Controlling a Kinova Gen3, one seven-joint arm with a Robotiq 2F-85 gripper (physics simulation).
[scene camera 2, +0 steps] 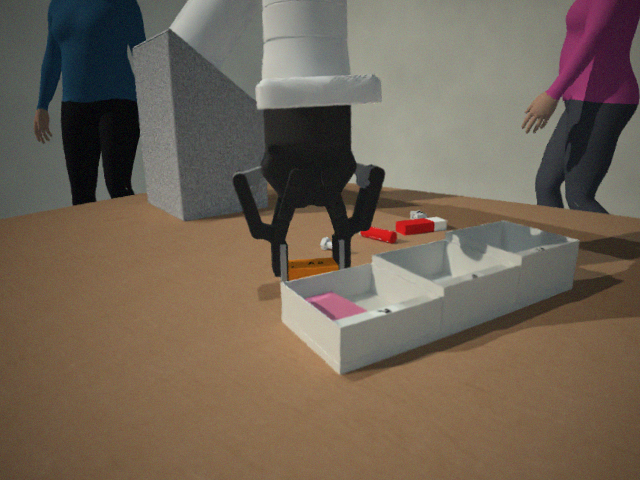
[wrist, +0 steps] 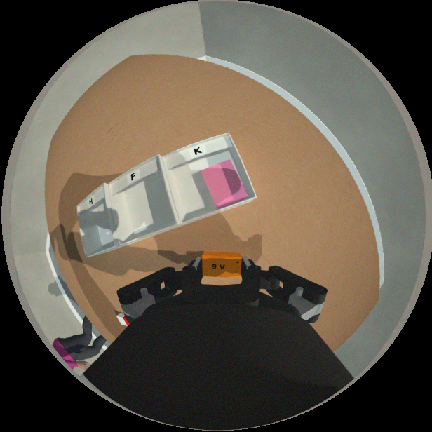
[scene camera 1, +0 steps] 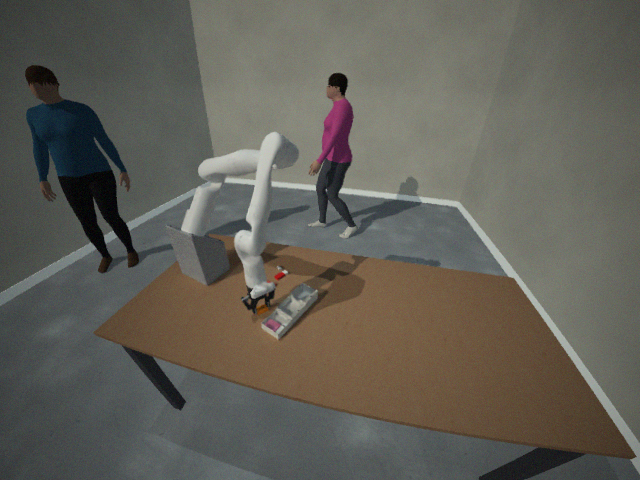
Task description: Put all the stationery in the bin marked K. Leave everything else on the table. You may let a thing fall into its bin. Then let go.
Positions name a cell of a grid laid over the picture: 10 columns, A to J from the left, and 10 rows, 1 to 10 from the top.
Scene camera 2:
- my gripper: E6
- orange 9 V battery: E6
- flat pink pad: F7
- white three-bin tray: G7
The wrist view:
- my gripper: F7
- orange 9 V battery: F7
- flat pink pad: F5
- white three-bin tray: D5
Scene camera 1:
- white three-bin tray: E7
